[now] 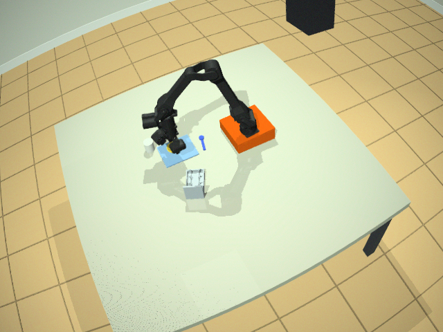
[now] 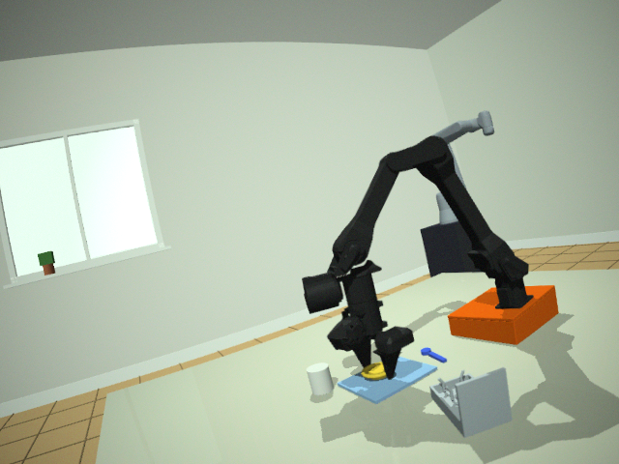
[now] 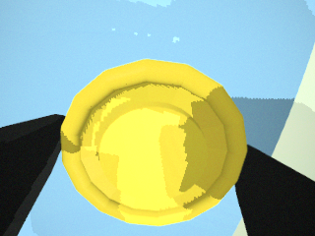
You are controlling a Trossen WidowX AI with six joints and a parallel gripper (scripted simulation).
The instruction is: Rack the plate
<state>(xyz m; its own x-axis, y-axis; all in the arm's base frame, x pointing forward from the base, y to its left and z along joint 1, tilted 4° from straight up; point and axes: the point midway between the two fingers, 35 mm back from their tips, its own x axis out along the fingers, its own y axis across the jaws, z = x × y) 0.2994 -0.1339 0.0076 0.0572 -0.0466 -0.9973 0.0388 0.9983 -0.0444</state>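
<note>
The light blue mat lies 1 cm behind my gripper tip, 1 cm to the left of it and 1 cm below it. The rest, counted from my gripper tip: white cup 9 cm ahead, 7 cm to the right, 2 cm above; yellow plate 1 cm above; blue spoon 12 cm behind, 3 cm to the left.
</note>
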